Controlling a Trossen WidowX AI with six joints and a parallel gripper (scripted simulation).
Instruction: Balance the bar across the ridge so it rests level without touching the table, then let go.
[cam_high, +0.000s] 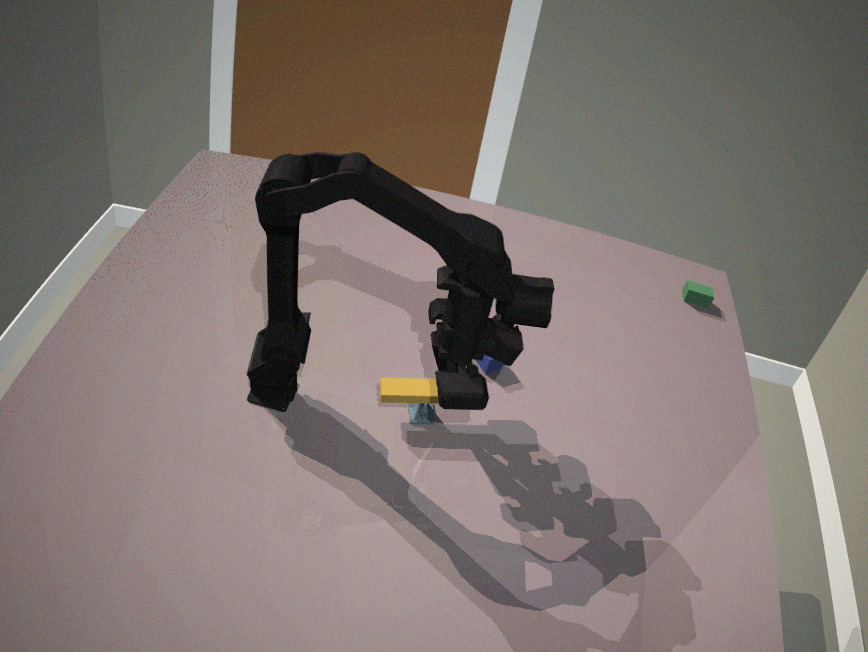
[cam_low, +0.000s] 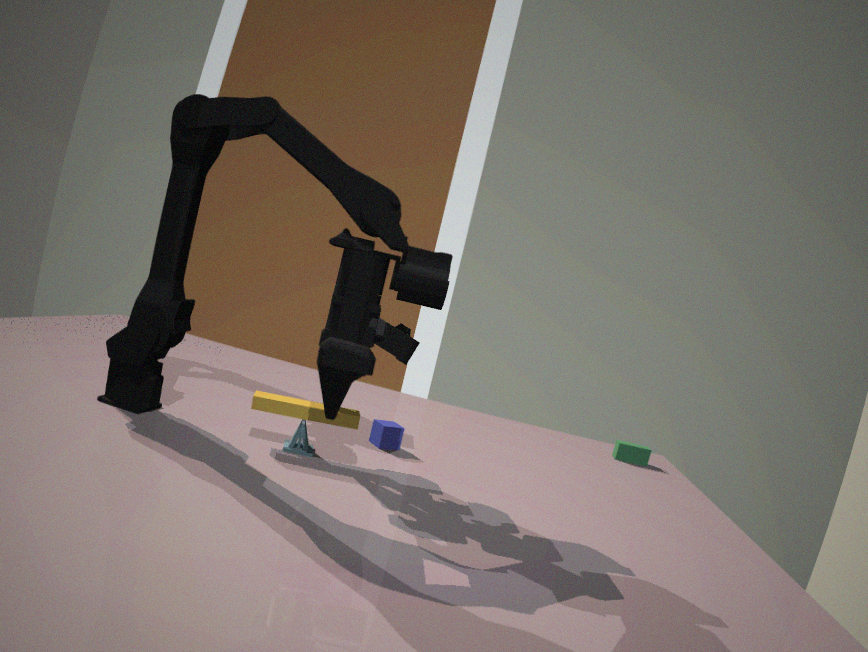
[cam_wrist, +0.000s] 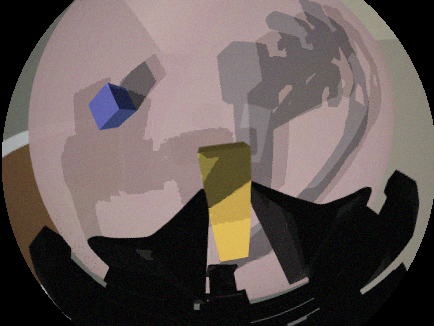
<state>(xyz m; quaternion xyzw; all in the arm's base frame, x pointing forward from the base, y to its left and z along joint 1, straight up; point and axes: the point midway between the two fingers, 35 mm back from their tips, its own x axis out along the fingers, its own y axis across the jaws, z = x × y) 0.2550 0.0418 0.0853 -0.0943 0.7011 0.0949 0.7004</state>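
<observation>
Right now the yellow bar is 3 cm behind my gripper tip and 1 cm to the right of it. The rest, counted from my gripper tip: blue cube 6 cm ahead, 13 cm to the left, 3 cm below; then green block 48 cm ahead, 46 cm to the left, 3 cm below.
</observation>
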